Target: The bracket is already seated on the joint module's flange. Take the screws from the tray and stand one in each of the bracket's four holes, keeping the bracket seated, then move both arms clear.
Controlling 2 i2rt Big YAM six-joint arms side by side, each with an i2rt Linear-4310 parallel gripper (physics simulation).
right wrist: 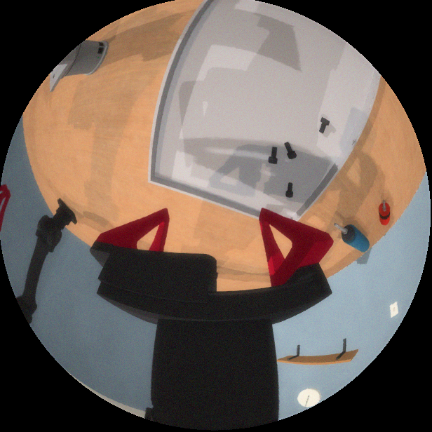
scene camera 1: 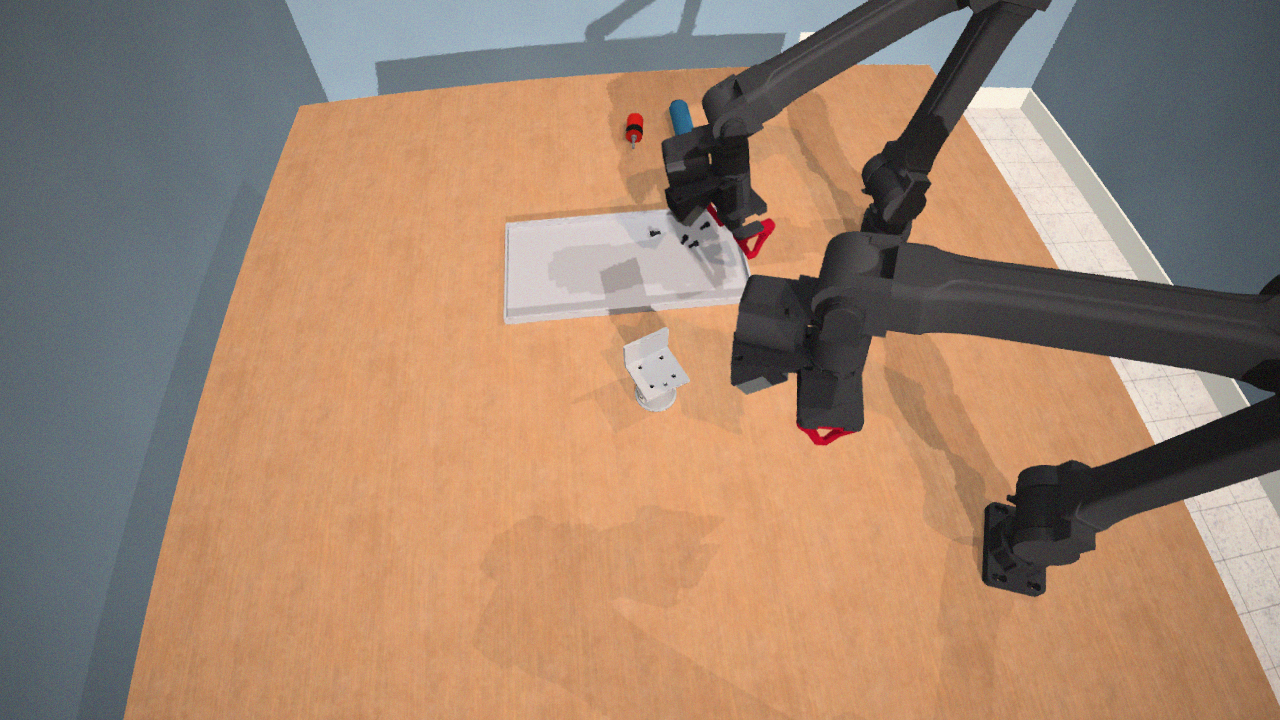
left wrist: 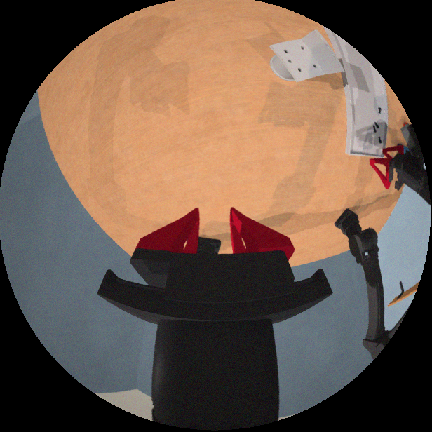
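Where they show: left gripper, between the fingertips: (scene camera 1: 820,431); right gripper, between the fingertips: (scene camera 1: 737,241); left arm's base, origin of its link: (scene camera 1: 1011,550).
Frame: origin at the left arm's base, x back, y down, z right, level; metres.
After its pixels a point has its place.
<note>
The light grey bracket (scene camera 1: 657,365) @(x -0.556, y -0.066, z 0.113 m) (left wrist: 307,59) sits tilted on the joint module (scene camera 1: 656,402) @(x -0.546, y -0.025, z 0.075 m) (left wrist: 281,71); its small holes look dark, with no screws standing in them. Several black screws (scene camera 1: 684,239) @(x -0.590, y -0.010, z 0.415 m) (right wrist: 273,156) lie in the white tray (scene camera 1: 537,268) @(x -0.821, y -0.004, z 0.282 m) (right wrist: 225,65), near its right end in scene camera 1. My right gripper (scene camera 1: 735,225) @(x -0.496, y -0.053, z 0.399 m) (right wrist: 213,212) is wide open and empty above that end, pointing down past the tray's edge. My left gripper (scene camera 1: 823,437) @(x -0.330, y -0.173, z 0.014 m) (left wrist: 214,212) stands partly open and empty, high over the table to the right of the bracket in scene camera 1.
A red screwdriver (scene camera 1: 634,126) @(x -0.763, y -0.034, z 0.673 m) (right wrist: 384,214) and a blue screwdriver (scene camera 1: 680,116) @(x -0.679, y -0.040, z 0.726 m) (right wrist: 356,239) lie behind the tray. My left forearm (scene camera 1: 1029,304) @(x -0.236, y -0.480, z -0.003 m) crosses the right side of scene camera 1, in front of the right arm. A wall stands behind the table.
</note>
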